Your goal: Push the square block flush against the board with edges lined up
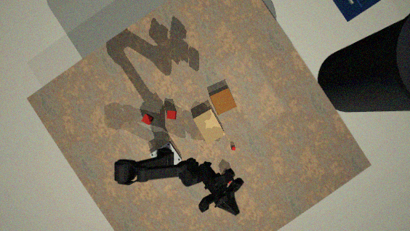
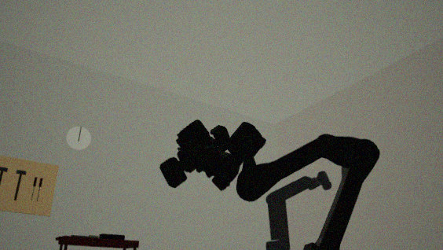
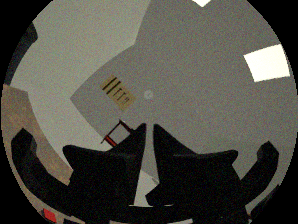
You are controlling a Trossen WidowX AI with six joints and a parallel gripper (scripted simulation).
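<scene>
My gripper tip is now 42 cm above the orange square block, 35 cm to the right of it and 19 cm short of it. Round my gripper tip: tan board: 42 cm below, 28 cm to the left, 7 cm ahead.
</scene>
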